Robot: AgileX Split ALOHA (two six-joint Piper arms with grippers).
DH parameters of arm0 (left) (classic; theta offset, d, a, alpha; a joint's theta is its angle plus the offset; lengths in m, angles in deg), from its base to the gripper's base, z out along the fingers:
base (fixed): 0 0 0 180
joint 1: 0 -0.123 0 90
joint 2: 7.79 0 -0.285 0
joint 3: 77.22 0 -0.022 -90
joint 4: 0 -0.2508 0 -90
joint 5: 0 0 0.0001 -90
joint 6: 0 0.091 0 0
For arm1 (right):
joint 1: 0 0.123 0 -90
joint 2: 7.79 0 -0.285 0
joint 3: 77.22 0 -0.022 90
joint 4: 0 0.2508 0 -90
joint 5: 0 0 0.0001 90
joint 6: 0 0.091 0 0
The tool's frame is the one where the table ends.
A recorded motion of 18 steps. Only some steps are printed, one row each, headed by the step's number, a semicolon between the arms.
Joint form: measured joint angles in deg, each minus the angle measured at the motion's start. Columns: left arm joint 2, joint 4, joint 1, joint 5, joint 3, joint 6; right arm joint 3, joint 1, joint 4, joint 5, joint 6, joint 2.
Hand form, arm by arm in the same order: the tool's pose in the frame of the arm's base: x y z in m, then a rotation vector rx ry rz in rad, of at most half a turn. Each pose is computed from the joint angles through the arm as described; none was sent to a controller.
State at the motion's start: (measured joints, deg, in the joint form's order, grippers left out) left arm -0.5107 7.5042 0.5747 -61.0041 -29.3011 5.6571; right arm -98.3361 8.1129 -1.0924 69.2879 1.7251 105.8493
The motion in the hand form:
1: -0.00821 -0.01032 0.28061 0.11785 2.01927 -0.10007; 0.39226 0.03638 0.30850 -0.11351 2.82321 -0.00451
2: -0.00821 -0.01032 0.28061 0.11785 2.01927 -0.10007; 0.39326 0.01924 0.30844 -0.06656 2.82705 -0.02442
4: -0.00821 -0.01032 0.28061 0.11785 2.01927 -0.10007; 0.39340 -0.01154 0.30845 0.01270 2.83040 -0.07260
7: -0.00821 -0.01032 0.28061 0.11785 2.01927 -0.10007; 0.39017 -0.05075 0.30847 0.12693 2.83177 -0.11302
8: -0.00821 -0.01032 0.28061 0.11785 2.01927 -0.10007; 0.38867 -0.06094 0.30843 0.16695 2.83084 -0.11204
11: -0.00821 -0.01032 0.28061 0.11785 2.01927 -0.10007; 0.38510 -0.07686 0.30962 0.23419 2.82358 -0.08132
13: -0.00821 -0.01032 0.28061 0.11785 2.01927 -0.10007; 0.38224 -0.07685 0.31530 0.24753 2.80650 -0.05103
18: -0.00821 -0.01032 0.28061 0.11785 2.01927 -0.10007; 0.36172 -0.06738 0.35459 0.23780 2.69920 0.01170
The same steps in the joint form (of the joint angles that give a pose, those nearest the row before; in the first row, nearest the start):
1: 0.00 0.00 0.00 0.00 0.00 0.00; 0.00 -2.54 -0.18 0.12 -0.50 0.00
2: 0.00 0.00 0.00 0.00 0.00 0.00; 0.00 -4.96 -0.53 0.26 -0.94 0.00
4: 0.00 0.00 0.00 0.00 0.00 0.00; 0.00 -9.19 -1.70 0.38 -1.73 0.00
7: 0.00 0.00 0.00 0.00 0.00 0.00; 0.00 -14.78 -2.34 0.46 -2.57 0.00
8: 0.00 0.00 0.00 0.00 0.00 0.00; 0.00 -16.34 -2.06 0.48 -2.57 0.00
11: 0.00 0.00 0.00 0.00 0.00 0.00; 0.00 -19.10 -0.30 0.53 -2.95 -0.19
13: 0.00 0.00 0.00 0.00 0.00 0.00; 0.00 -19.48 1.09 0.55 -3.01 -1.03
18: 0.00 0.00 0.00 0.00 0.00 0.00; 0.00 -19.43 4.39 0.60 -3.43 -6.95

